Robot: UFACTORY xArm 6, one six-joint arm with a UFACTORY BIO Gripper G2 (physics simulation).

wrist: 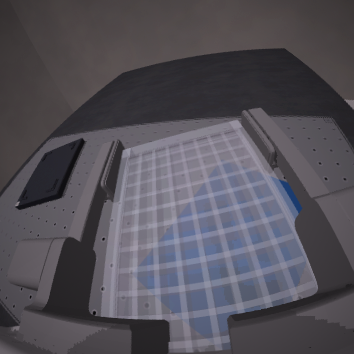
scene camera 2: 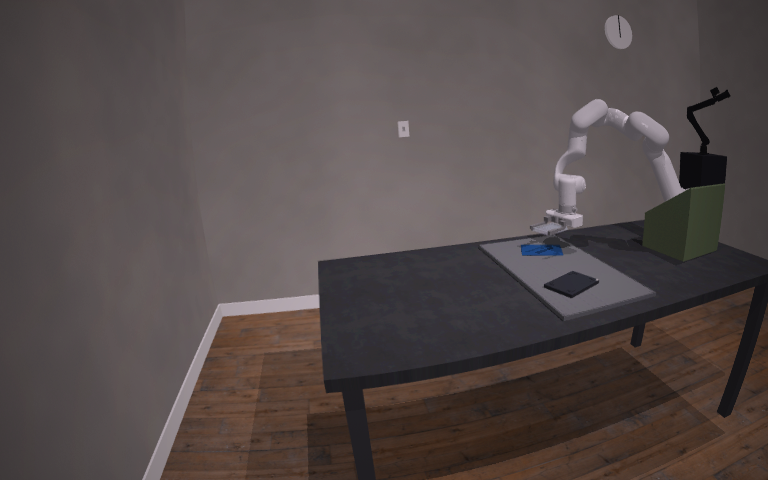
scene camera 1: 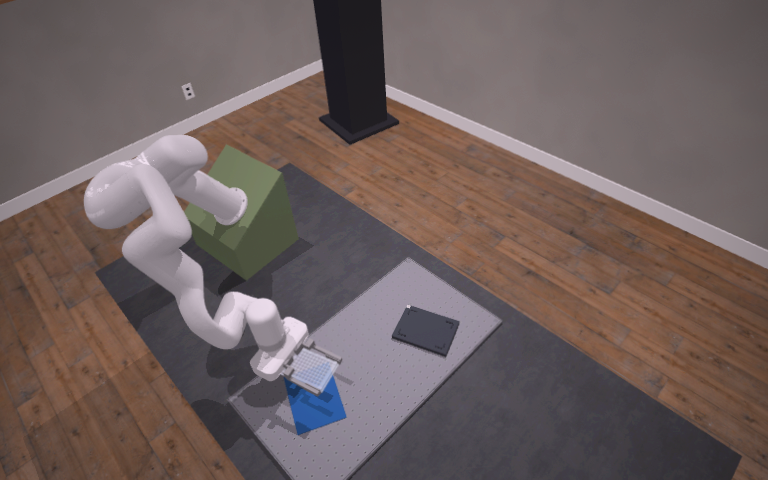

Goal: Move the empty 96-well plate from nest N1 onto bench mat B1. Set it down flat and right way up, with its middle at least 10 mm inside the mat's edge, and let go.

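Frame: origin at the arm's base, x back, y up, z left, level; millimetres.
Seen in the pictures: hand, tool point: [wrist: 182, 153] [scene camera 2: 543, 229] [scene camera 1: 323, 373]; arm's base, link origin: [scene camera 2: 675, 201] [scene camera 1: 231, 206].
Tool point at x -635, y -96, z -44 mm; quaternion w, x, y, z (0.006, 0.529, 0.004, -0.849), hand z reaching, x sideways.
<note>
Pixels of each thing's top centre, then the offset from my tool point to it. Level surfaces: height alone.
- clear 96-well plate, top centre: [wrist: 194, 215] [scene camera 1: 308, 366] [scene camera 2: 550, 226] dx +39, dy +3, dz -21 mm
- blue bench mat B1, surface height: dy -92 mm
- dark nest N1, top centre: [wrist: 47, 167] [scene camera 1: 425, 327] [scene camera 2: 572, 281] dx -7, dy -79, dz +323 mm
- grey perforated board, surface height: dy -94 mm
- dark table, surface height: dy -107 mm
The clear 96-well plate [scene camera 1: 313, 368] [scene camera 2: 547, 228] [wrist: 200, 225] is held level and right way up in the air. My gripper [scene camera 1: 313, 368] [scene camera 2: 547, 228] [wrist: 186, 145] is shut on its two sides. The blue bench mat B1 [scene camera 1: 334, 408] [scene camera 2: 527, 250] [wrist: 289, 192] lies flat below, with a gap under the plate; in the wrist view it shows through the plate, offset toward the lower right. Shadows fall across the mat. The dark nest N1 [scene camera 1: 425, 330] [scene camera 2: 571, 283] [wrist: 47, 175] stands empty, apart from the mat.
The grey perforated board [scene camera 1: 385, 294] [scene camera 2: 611, 277] [wrist: 320, 145] carries the mat and the nest. It lies on the dark table [scene camera 1: 481, 418] [scene camera 2: 396, 305] [wrist: 200, 90]. The green block [scene camera 1: 266, 226] [scene camera 2: 702, 226] at the arm's base stands beyond the board.
</note>
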